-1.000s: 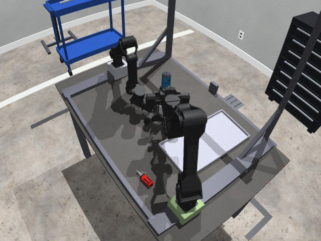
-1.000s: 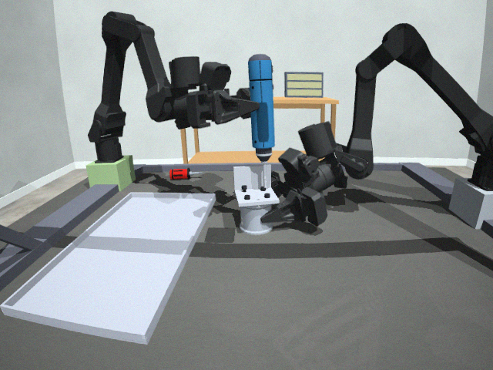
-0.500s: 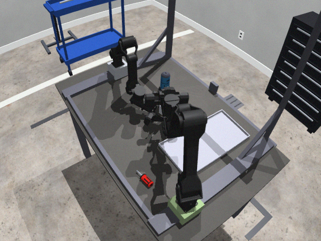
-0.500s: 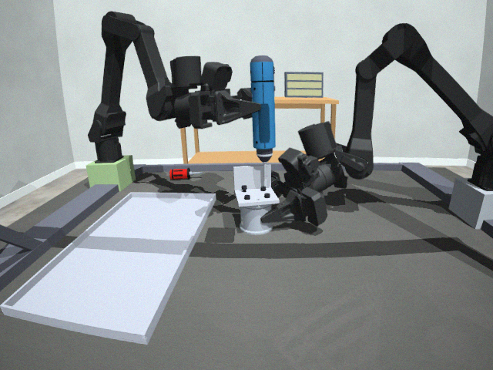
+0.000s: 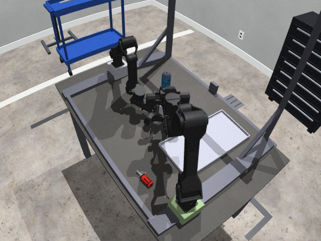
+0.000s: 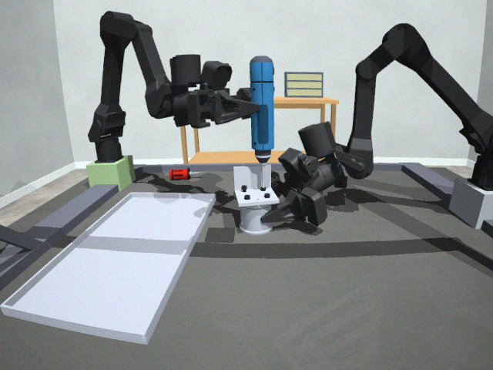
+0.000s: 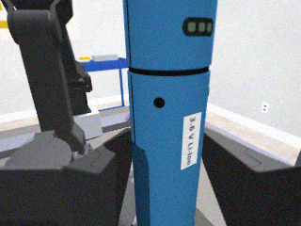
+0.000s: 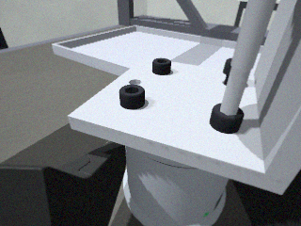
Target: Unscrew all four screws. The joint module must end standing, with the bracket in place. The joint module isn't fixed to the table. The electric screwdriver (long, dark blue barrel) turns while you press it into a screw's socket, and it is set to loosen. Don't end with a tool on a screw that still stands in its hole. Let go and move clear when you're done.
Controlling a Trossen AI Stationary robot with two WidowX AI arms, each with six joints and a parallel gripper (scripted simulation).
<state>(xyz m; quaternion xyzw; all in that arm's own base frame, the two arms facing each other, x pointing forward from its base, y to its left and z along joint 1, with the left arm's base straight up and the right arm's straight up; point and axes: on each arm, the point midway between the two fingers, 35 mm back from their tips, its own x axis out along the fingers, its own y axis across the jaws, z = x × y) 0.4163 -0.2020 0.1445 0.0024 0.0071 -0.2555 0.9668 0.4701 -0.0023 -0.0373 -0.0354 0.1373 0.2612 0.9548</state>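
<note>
Right now my right hand is 10 mm to the right of the screwdriver bit and 50 mm below it. The rest, counted from my right hand: white tray (140 mm behind, 210 mm to the left, 30 mm below); white bracket (20 mm behind, 20 mm to the left, 40 mm above); joint module (20 mm behind, 20 mm to the left, 10 mm below).
</note>
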